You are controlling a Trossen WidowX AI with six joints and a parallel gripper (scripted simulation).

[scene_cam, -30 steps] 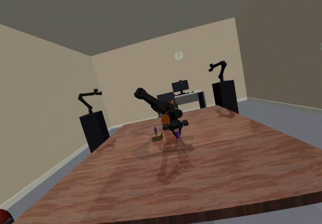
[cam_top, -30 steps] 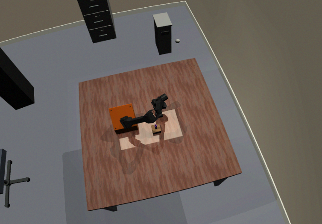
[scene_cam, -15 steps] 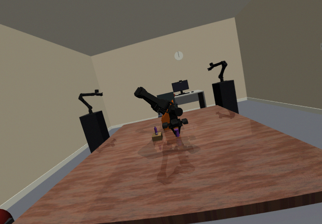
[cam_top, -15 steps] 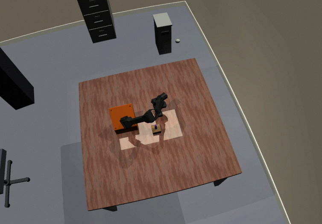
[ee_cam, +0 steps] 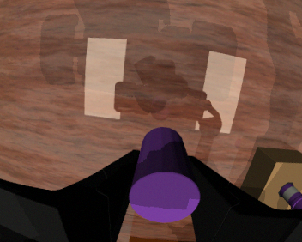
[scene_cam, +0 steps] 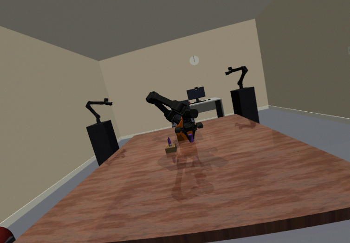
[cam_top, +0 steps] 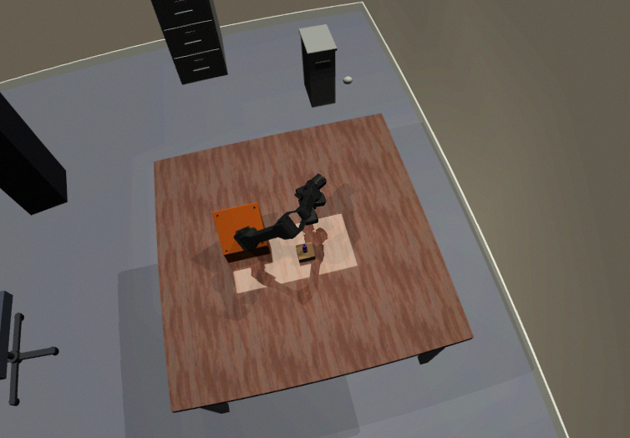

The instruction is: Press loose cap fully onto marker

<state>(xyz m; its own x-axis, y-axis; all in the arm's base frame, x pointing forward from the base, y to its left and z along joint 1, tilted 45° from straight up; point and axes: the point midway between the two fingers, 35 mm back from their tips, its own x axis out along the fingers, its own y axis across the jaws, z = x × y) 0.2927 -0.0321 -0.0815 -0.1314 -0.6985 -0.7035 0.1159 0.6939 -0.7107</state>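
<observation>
Now: the holder block 7 cm behind my gripper tip, 15 cm to the right of it and 5 cm below it. From my gripper tip the other things lie so: purple cap (1 cm above).
</observation>
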